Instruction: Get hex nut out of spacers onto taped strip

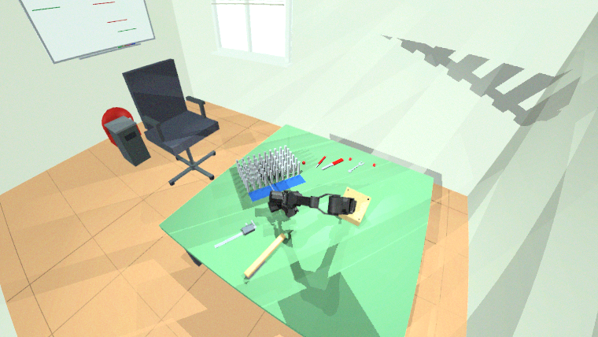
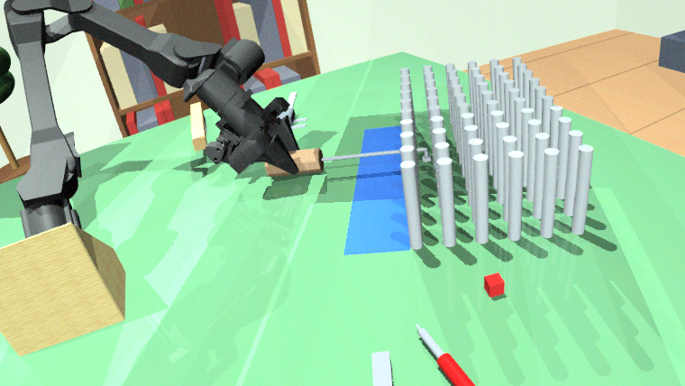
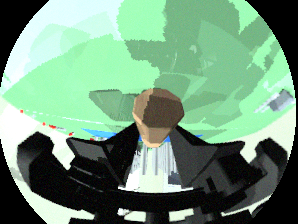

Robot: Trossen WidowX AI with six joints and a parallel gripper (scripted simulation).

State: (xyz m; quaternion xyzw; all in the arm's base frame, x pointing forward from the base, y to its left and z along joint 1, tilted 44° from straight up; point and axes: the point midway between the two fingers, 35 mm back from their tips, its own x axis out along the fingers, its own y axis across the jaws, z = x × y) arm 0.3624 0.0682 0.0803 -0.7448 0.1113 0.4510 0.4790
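The hook tool lies 80 mm ahead of my gripper tip and 60 mm to the right of it. The rest, counted from my gripper tip: red-handled screwdriver (440 mm to the right, 80 mm behind); blue taped strip (110 mm to the right, 80 mm ahead, 10 mm below); small hex nut (160 mm ahead, 120 mm to the right, 10 mm below).
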